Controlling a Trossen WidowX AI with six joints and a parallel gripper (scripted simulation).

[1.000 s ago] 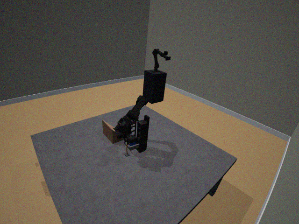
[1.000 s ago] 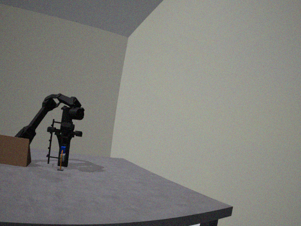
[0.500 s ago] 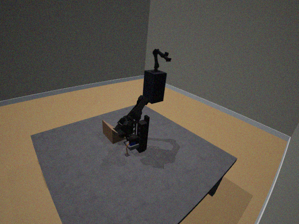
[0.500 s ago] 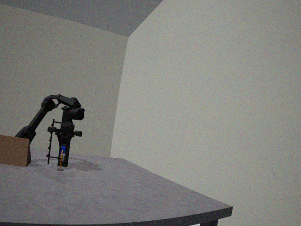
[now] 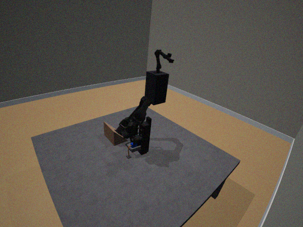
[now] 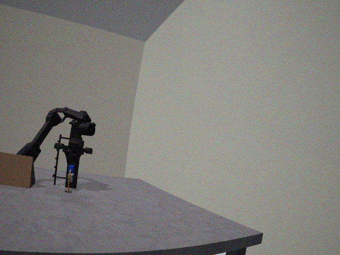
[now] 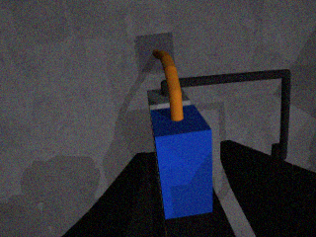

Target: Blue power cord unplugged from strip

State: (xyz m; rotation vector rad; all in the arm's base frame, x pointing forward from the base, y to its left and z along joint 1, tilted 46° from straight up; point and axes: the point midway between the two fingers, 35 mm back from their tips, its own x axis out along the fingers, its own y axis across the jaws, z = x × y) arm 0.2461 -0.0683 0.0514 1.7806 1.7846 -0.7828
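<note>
Right now my gripper tip is 30 mm to the right of the blue plug and 10 mm above it.
</note>
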